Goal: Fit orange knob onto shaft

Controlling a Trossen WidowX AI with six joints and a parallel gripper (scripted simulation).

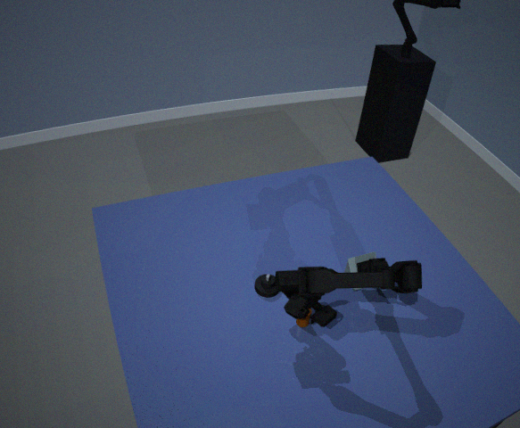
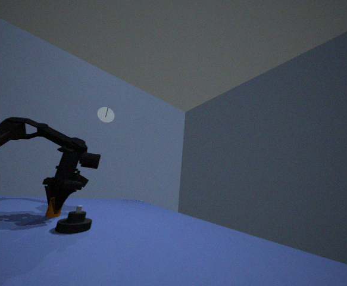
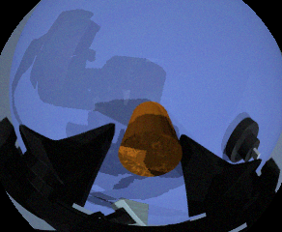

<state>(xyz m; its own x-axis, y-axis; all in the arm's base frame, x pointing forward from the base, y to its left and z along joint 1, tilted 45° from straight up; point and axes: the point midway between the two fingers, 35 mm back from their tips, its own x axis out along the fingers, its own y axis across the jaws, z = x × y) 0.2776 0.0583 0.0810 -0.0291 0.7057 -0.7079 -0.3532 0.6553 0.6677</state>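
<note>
My gripper tip is 2 cm below the orange knob. Round my gripper tip: round pedestal: 6 cm ahead, 17 cm to the right, 1 cm above.
</note>
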